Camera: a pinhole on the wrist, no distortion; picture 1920 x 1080 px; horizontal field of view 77.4 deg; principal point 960.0 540.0 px. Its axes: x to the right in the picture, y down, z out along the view. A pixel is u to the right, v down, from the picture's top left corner.
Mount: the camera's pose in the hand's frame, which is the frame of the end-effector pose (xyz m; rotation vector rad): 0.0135 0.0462 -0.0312 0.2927 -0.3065 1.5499
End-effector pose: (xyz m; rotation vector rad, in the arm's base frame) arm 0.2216 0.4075 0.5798 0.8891 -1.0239 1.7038
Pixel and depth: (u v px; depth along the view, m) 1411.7 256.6 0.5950
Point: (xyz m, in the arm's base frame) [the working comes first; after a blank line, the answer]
In the camera's frame: 0.2243 -0.1407 0.5950

0.2150 -0.1020 0.9409
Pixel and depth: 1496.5 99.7 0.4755
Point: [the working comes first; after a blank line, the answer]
In the camera's frame: 0.2129 -0.1747 0.4755

0.1590 0.0072 0.9189
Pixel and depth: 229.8 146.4 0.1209
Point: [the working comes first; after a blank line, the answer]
In the camera's frame: -0.0737 -0.0397 0.1209

0.2752 0.3912 0.6636
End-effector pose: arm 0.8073 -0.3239 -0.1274 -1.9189 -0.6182 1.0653
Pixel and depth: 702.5 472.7 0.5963
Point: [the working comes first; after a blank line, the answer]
In the camera's frame: -0.1281 -0.0335 0.5963

0.4167 0.0670 -0.0341
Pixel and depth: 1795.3 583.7 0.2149
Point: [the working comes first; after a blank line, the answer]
In the camera's frame: 0.1498 0.0078 0.2149

0.6200 -0.2808 -0.2833
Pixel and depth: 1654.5 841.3 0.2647
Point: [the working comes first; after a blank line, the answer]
In the camera's frame: 0.1534 0.0666 0.2647

0.5488 -0.2959 -0.2579
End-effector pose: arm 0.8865 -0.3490 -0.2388 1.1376 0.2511 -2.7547
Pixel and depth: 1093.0 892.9 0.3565
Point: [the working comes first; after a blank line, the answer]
In the camera's frame: 0.0396 0.1050 0.3565

0.7284 -0.3595 0.0520
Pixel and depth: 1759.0 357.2 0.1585
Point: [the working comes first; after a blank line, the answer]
In the camera's frame: 0.1057 -0.0242 0.1585

0.7720 -0.4675 -0.1641
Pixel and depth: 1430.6 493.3 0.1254
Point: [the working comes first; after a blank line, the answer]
In the camera's frame: 0.0492 -0.0049 0.1254

0.8127 -0.4161 -0.1831
